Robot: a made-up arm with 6 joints. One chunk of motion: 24 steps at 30 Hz.
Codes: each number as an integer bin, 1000 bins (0 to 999) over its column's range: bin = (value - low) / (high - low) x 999, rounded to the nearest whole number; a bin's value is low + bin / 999 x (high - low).
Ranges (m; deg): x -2.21..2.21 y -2.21..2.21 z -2.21..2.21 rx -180..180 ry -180..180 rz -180..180
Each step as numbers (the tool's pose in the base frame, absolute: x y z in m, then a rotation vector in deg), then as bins.
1 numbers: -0.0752 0.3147 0.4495 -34.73 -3.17 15.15
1 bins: 483 571 601 403 491 542
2 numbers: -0.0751 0.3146 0.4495 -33.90 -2.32 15.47
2 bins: 483 571 601 405 493 542
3 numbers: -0.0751 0.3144 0.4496 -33.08 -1.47 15.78
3 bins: 483 571 601 408 495 543
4 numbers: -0.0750 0.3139 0.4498 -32.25 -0.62 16.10
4 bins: 483 570 601 410 498 544
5 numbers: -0.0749 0.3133 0.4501 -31.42 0.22 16.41
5 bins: 483 570 601 412 500 545
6 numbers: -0.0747 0.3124 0.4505 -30.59 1.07 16.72
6 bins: 483 570 601 415 502 546
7 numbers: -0.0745 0.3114 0.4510 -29.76 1.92 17.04
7 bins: 483 570 601 417 505 547
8 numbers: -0.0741 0.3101 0.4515 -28.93 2.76 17.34
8 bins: 483 570 602 419 507 548
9 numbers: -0.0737 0.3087 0.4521 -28.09 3.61 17.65
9 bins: 483 569 602 422 510 548
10 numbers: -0.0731 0.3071 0.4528 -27.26 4.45 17.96
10 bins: 483 569 602 424 512 549
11 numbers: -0.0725 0.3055 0.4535 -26.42 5.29 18.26
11 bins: 483 569 602 426 514 550
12 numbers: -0.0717 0.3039 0.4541 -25.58 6.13 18.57
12 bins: 483 568 602 429 517 551
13 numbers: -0.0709 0.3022 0.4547 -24.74 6.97 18.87
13 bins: 483 568 602 431 519 552
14 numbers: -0.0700 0.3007 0.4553 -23.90 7.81 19.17
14 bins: 484 567 602 433 521 553
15 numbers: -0.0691 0.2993 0.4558 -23.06 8.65 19.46
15 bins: 484 567 603 436 524 554
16 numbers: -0.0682 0.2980 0.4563 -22.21 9.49 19.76
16 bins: 484 567 603 438 526 554
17 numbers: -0.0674 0.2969 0.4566 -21.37 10.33 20.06
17 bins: 484 567 603 440 528 555
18 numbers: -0.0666 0.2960 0.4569 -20.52 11.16 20.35
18 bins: 484 566 603 443 530 556
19 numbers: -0.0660 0.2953 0.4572 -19.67 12.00 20.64
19 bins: 485 566 603 445 533 557
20 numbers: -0.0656 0.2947 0.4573 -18.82 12.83 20.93
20 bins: 485 566 603 447 535 558
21 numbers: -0.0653 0.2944 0.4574 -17.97 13.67 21.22
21 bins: 485 566 603 450 537 558
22 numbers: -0.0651 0.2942 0.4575 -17.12 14.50 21.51
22 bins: 485 566 603 452 540 559
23 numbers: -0.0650 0.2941 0.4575 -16.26 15.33 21.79
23 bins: 485 566 603 454 542 560
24 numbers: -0.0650 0.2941 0.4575 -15.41 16.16 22.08
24 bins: 485 566 603 457 544 561
